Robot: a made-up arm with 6 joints.
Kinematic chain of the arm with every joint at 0, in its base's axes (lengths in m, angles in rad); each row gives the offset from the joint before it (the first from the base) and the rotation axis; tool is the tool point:
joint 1: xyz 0 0 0.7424 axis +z
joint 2: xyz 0.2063 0 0 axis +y
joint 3: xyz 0 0 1.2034 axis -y
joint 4: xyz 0 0 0.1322 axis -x
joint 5: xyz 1.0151 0 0 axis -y
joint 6: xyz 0.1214 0 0 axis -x
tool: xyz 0 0 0
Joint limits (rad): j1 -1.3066..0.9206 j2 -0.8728..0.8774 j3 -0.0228..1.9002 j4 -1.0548..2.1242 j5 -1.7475..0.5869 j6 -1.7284..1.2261
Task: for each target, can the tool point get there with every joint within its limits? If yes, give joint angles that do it. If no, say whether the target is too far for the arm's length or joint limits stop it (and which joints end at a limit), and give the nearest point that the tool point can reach.
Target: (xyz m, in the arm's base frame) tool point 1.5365 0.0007 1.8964
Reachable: yes | joints 0.0082 0.1991 0.1401 0.1269 -0.8878 0.9806
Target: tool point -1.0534 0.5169 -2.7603
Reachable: no: too far | nearest point 1.0679 1.4580 0.6976 | short by 4.164 m
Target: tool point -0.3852 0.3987 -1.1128
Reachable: no: joint limits stop it (at a limit: joint 1, joint 2, joint 3) | nearest point 1.0608 1.4360 0.7115 | short by 2.549 m
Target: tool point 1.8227 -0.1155 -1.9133
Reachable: no: too far | nearest point 1.8607 -0.1179 0.6770 | short by 2.591 m
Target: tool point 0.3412 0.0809 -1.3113
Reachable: no: joint limits stop it (at a limit: joint 2, joint 3) | nearest point 1.7470 0.4142 0.6998 | short by 2.476 m
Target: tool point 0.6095 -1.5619 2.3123
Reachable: yes | joints -1.1315 0.4752 0.8846 1.2432 -1.3709 -0.7244
